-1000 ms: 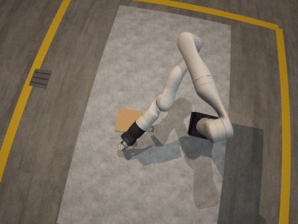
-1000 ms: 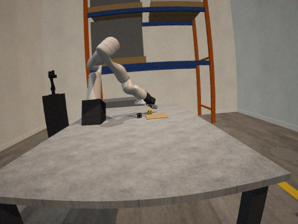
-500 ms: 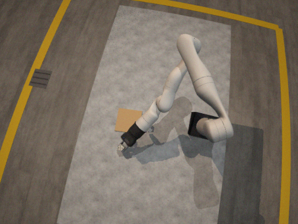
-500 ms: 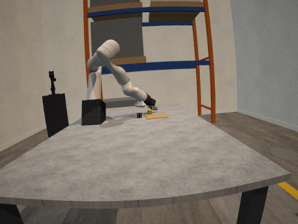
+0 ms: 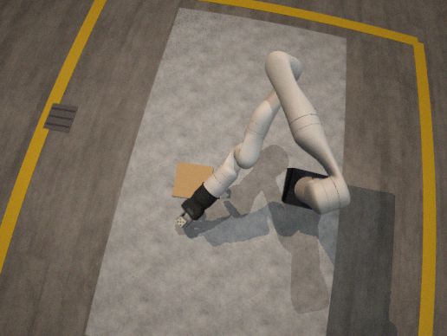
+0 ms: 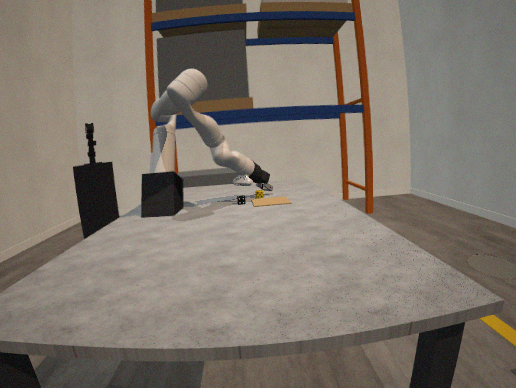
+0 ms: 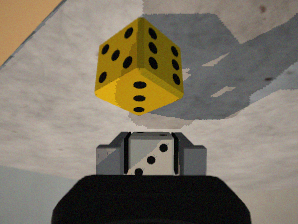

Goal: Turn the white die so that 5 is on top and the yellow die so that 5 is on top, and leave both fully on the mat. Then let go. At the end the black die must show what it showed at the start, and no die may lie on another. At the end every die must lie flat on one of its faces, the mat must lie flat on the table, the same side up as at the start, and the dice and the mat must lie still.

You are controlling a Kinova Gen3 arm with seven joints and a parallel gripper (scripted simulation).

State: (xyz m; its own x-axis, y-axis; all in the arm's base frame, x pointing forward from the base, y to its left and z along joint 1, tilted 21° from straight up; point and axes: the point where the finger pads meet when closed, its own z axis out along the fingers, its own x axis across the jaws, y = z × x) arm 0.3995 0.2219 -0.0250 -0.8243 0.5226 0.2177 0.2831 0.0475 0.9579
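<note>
My hand is 3 cm past the yellow die, 6 cm to the left of it and 2 cm above it. Also, from my hand: white die: 1 cm to the left; tan mat: 1 cm ahead, 16 cm to the right, 3 cm below; black die: 10 cm behind, 17 cm to the right, 2 cm below.
</note>
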